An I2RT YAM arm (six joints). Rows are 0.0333 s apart.
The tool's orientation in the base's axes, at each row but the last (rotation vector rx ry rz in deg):
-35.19 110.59 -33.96
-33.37 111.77 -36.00
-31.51 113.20 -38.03
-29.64 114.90 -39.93
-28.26 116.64 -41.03
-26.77 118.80 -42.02
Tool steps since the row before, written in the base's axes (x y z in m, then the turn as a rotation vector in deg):
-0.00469 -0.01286 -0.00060 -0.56 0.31 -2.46
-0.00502 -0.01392 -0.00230 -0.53 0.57 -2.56
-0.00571 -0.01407 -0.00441 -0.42 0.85 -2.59
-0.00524 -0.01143 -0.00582 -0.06 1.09 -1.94
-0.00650 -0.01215 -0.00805 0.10 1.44 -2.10
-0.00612 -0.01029 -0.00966 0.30 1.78 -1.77
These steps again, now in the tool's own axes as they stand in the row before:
0.01049 -0.00853 -0.00223 1.64 1.89 0.42
0.01240 -0.00832 -0.00107 1.53 2.15 0.44
0.01413 -0.00710 -0.00011 1.33 2.37 0.48
0.01312 -0.00435 0.00093 0.60 2.09 0.46
0.01551 -0.00344 0.00156 0.41 2.45 0.56
0.01510 -0.00114 0.00268 -0.10 2.48 0.47

